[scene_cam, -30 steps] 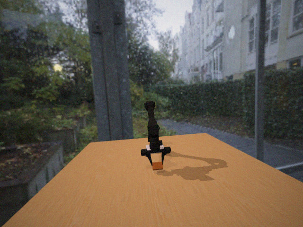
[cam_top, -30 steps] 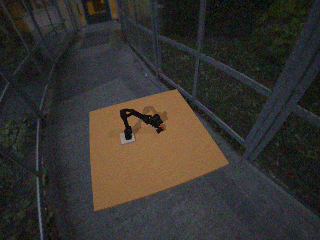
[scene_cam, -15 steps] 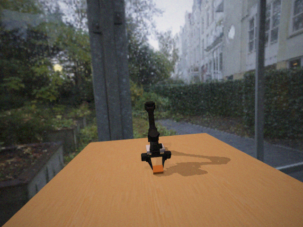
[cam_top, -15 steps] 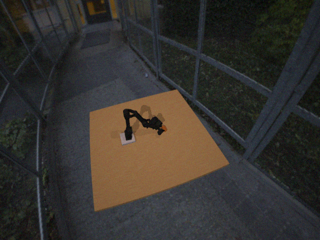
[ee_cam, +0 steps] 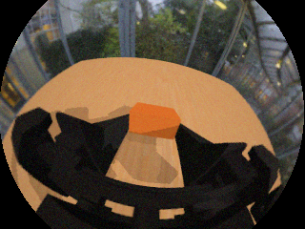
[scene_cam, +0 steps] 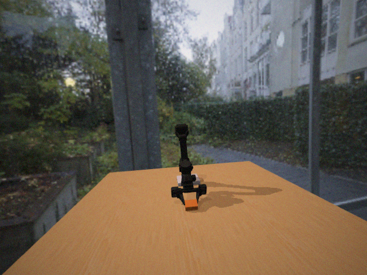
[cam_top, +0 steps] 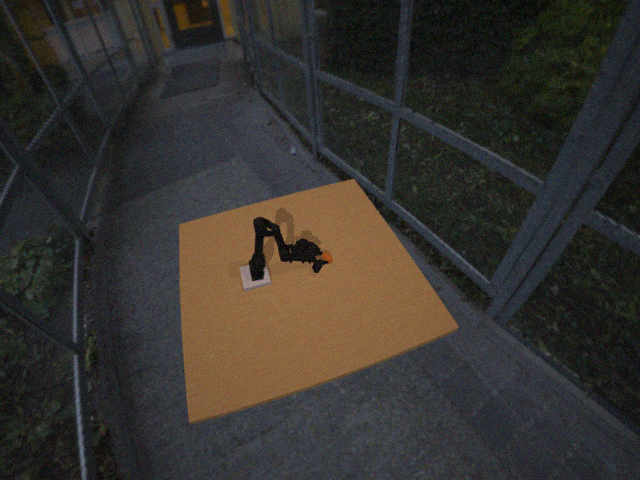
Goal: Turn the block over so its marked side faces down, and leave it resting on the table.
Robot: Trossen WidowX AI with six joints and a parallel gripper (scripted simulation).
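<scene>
The orange block lies 1 cm below my gripper tip.
</scene>
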